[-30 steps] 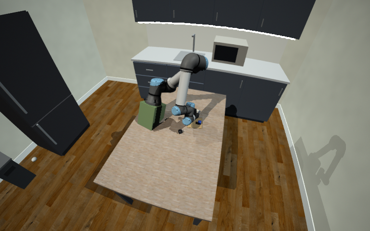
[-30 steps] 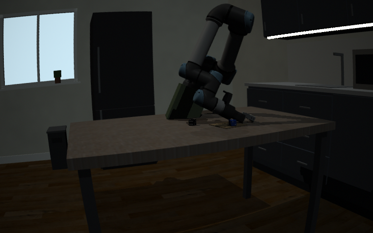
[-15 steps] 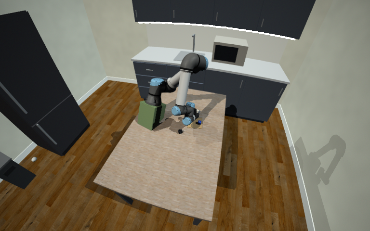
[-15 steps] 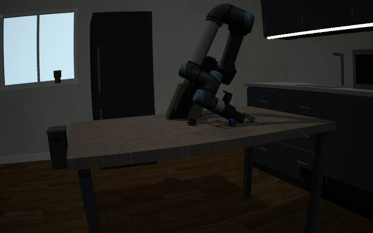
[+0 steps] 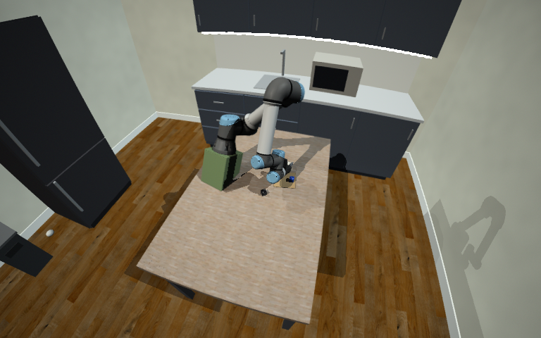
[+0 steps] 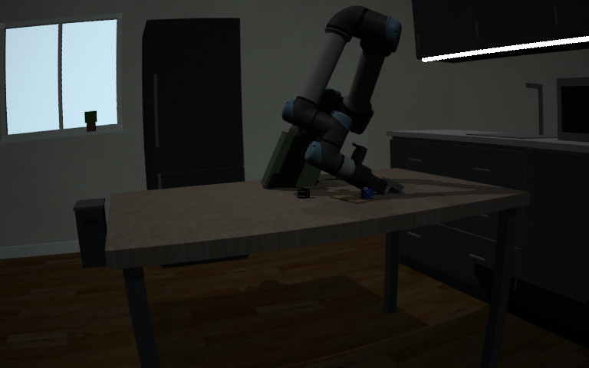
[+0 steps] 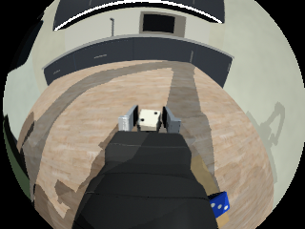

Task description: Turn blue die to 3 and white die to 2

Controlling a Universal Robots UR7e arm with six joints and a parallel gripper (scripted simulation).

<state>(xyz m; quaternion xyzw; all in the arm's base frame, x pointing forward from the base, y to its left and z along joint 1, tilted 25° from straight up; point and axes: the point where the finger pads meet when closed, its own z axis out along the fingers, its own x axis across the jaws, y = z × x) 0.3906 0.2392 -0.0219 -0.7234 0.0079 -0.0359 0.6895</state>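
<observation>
The white die is 1 cm to the right of my hand and 1 cm below it. From my hand the other things lie so: black die 6 cm behind, 31 cm to the right, 1 cm below; then blue die 7 cm ahead, 14 cm to the right, 1 cm below; then tan mat 2 cm ahead, 14 cm to the right, 2 cm below.
</observation>
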